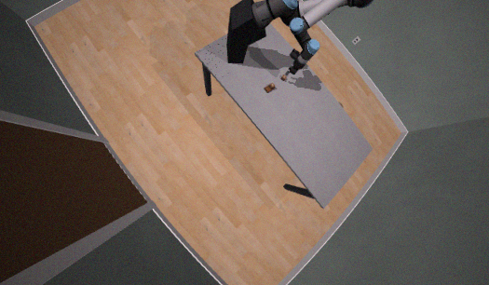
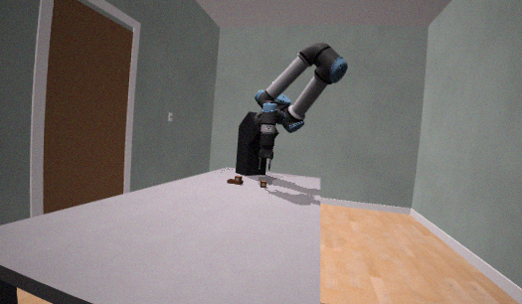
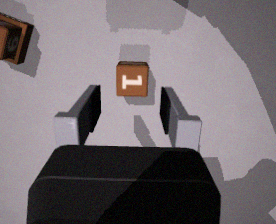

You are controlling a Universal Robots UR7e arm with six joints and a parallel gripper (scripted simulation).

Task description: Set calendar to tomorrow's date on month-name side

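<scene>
The brown wooden cube lies 10 cm below my hand. The rest, counted from my hand: calendar tray 16 cm to the right, 10 cm below, 1 cm ahead.
</scene>
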